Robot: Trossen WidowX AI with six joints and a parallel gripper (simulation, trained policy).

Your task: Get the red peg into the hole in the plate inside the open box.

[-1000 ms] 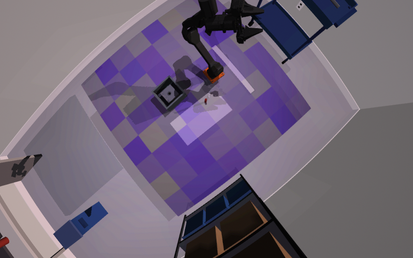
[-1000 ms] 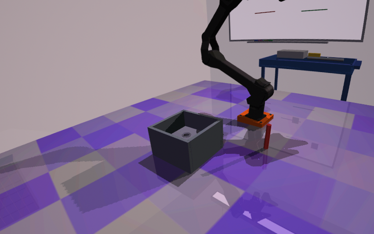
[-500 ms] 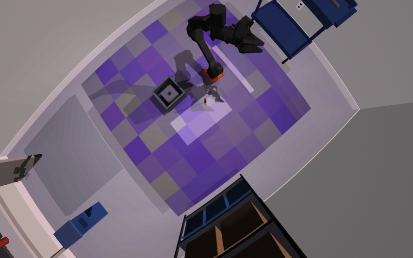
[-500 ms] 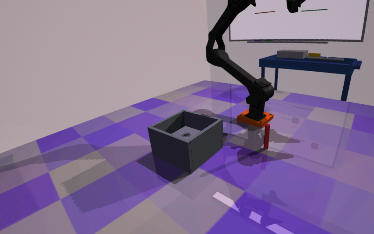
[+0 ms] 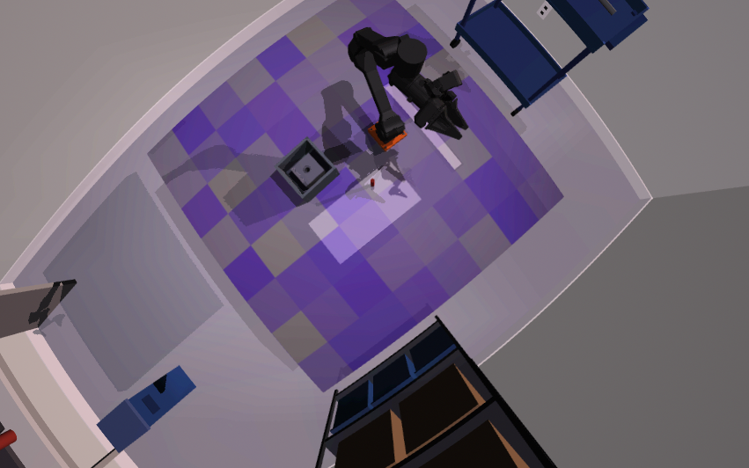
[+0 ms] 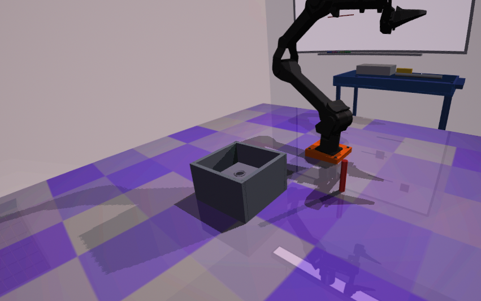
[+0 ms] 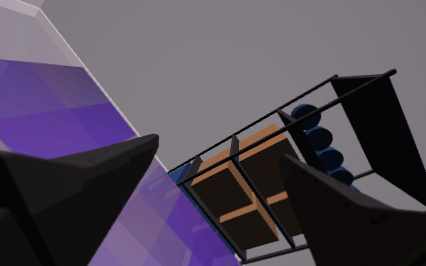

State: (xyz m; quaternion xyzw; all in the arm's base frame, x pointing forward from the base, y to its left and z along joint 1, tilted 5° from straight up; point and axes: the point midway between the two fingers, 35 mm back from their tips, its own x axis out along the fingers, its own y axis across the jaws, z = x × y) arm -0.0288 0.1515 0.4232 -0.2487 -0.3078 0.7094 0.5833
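Now: gripper tip 390 mm above the red peg, 190 mm short of it and 90 mm to the left of it. From my gripper tip the other things lie so: grey plate: 380 mm below, 360 mm ahead, 270 mm to the right; dark box: 400 mm below, 360 mm ahead, 270 mm to the right.
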